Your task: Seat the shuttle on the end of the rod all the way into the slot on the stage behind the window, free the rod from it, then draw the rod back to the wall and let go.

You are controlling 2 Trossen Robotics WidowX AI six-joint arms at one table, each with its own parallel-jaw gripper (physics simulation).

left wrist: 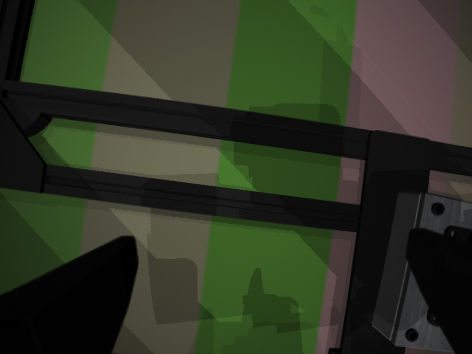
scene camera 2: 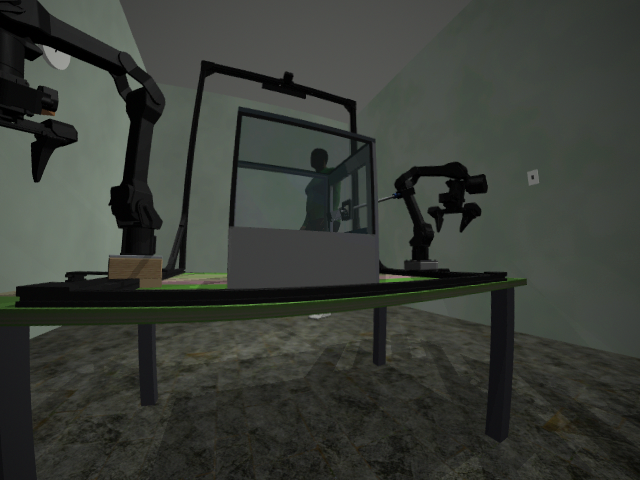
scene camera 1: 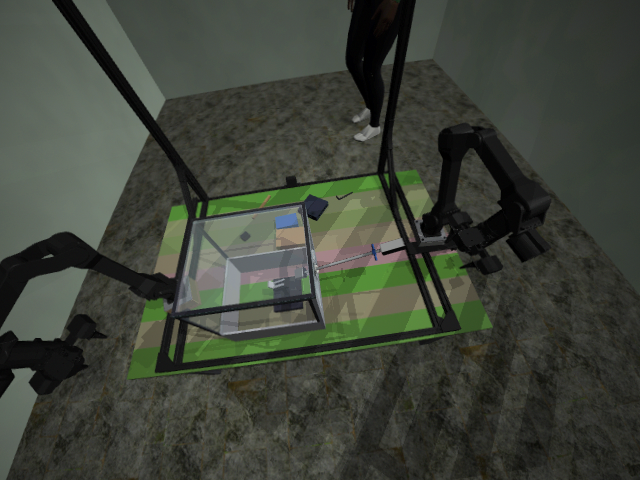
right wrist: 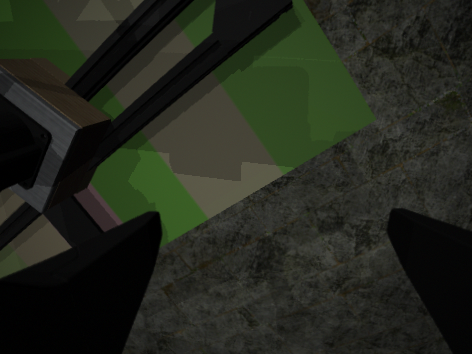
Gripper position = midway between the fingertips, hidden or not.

Observation:
The left gripper [scene camera 1: 452,255] is open, with nothing in its grasp. The right gripper [scene camera 1: 97,351] is open, with nothing in its grasp.
The left gripper also shows in the left wrist view [left wrist: 273,247] and in scene camera 2 [scene camera 2: 448,232]. The right gripper shows as well in the right wrist view [right wrist: 274,222].

